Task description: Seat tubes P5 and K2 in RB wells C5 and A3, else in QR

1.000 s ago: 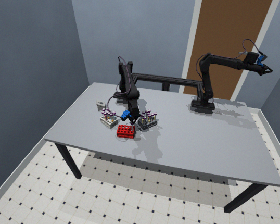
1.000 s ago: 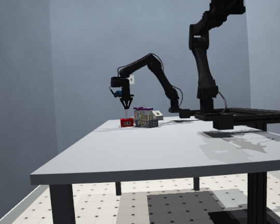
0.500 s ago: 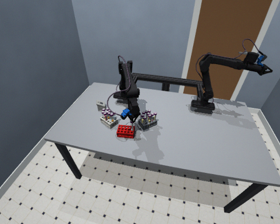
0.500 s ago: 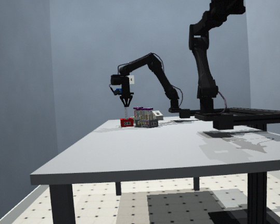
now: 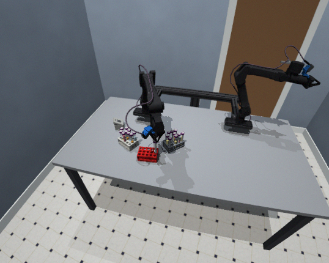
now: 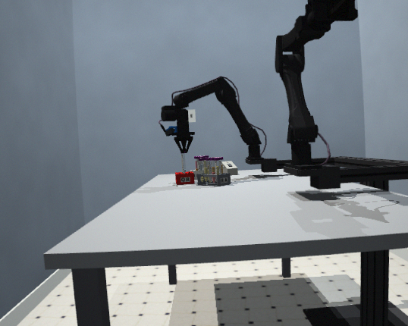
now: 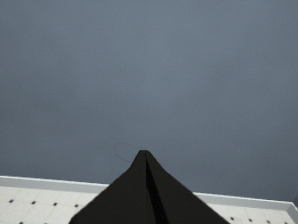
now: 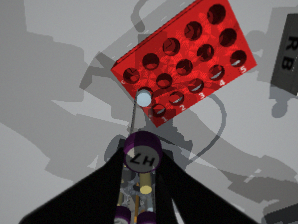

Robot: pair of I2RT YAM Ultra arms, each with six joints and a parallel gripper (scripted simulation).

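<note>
Right now the red rack QR is 13 cm below my right hand and 6 cm to the right of it. Round my right hand: grey rack RA: 13 cm below, 13 cm behind, 9 cm to the left; then pale box: 36 cm to the right, 27 cm behind, 11 cm below; then white rack RB: 23 cm to the right, 13 cm below, 9 cm behind.
</note>
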